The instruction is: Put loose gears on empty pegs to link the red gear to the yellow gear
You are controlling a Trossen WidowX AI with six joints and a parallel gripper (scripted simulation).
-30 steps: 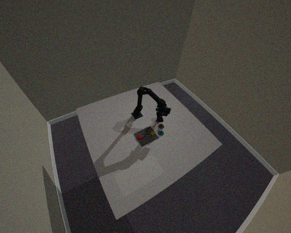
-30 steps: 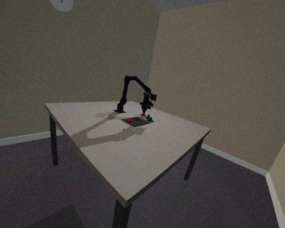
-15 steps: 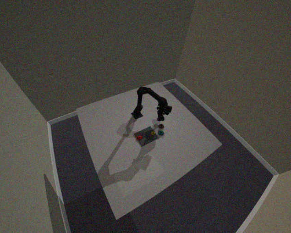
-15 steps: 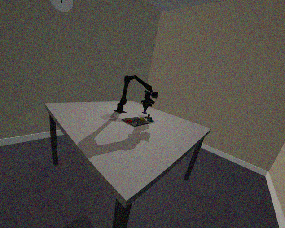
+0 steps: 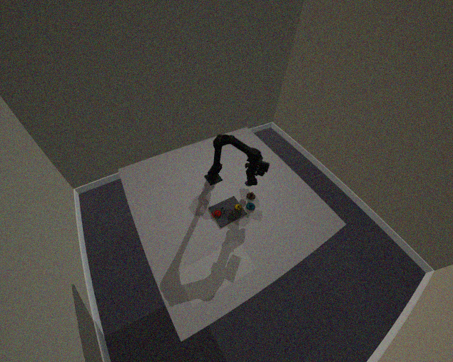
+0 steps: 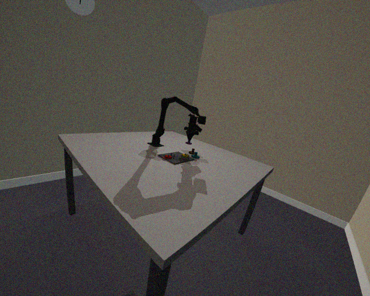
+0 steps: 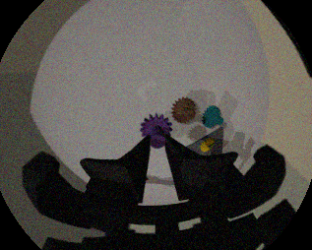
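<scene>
Right now the red gear is 320 mm to the right of my gripper tip, 70 mm below it and 30 mm ahead of it. Round my gripper tip: brown gear: 70 mm below, 70 mm ahead, 30 mm to the right; then purple gear: 10 mm below; then teal gear: 130 mm ahead, 100 mm to the right, 70 mm below.
</scene>
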